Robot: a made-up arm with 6 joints.
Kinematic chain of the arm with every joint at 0, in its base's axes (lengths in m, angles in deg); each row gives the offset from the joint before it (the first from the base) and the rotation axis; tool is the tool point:
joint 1: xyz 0 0 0.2 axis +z
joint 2: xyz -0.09 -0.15 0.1 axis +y
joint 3: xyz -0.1 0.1 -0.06 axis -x
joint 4: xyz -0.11 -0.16 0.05 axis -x
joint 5: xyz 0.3 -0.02 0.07 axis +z
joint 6: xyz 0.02 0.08 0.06 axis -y
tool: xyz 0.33 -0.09 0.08
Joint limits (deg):
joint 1: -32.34..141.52
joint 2: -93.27..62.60
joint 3: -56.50..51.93
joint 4: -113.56..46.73
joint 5: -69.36..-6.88
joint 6: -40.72..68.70
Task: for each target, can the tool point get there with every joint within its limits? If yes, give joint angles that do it. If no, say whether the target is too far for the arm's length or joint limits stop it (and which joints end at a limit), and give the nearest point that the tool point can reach.
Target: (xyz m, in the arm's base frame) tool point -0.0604 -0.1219 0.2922
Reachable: no: joint limits stop it (at a limit: joint 1, joint 3, joint 4, joint 5, joint 6) | nearest point 0.0300 -0.3055 0.2791 | short by 0.205 m
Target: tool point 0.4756 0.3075 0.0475
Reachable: yes | joints 122.82 45.93 -4.39 -28.35 -62.96 -15.86
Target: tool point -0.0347 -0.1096 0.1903
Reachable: no: joint limits stop it (at a limit: joint 1, joint 3, joint 4, joint 5, joint 6) | nearest point -0.1079 -0.0988 0.0469 | short by 0.161 m
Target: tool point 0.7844 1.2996 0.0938
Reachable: no: too far | nearest point 0.3691 0.5812 0.1821 | short by 0.834 m
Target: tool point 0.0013 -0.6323 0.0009
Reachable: yes | joints -3.95 17.31 -15.85 -84.59 -32.06 52.58
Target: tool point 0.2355 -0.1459 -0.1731
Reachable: yes | joints 21.25 18.93 -42.02 -71.34 -29.89 -16.95
